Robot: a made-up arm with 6 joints.
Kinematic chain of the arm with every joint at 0, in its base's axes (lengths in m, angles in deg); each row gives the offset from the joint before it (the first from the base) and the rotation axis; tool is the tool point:
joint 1: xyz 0 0 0.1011 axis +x
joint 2: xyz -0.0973 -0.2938 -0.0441 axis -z
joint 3: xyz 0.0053 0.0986 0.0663 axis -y
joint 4: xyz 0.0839 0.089 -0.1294 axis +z
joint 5: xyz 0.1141 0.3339 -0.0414 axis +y
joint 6: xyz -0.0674 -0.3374 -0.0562 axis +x
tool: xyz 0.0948 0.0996 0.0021
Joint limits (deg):
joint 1: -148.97..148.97
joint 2: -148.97..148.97
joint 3: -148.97..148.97
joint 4: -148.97..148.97
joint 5: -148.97..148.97
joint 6: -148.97..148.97
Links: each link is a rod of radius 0.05 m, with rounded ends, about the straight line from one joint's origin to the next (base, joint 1, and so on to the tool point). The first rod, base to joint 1, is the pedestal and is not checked.
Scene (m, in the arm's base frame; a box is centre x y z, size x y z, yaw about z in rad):
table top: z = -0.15
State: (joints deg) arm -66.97 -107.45 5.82 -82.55 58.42 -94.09
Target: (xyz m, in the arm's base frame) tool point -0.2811 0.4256 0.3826
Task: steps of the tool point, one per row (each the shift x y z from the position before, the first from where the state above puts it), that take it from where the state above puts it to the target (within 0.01 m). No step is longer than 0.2 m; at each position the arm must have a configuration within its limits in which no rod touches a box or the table.
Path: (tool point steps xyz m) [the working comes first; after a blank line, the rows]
Joints at the target: -148.97 -92.45 -83.65 -78.20 82.11 -126.66
Straight joint move there: clear.

1: 0.0186 0.0222 0.1402
2: 0.0127 0.0943 0.1284
3: 0.0064 0.1529 0.0799
4: 0.0007 0.1810 0.0071
5: -0.0032 0.1710 -0.0713
6: -0.0048 0.1263 -0.1355

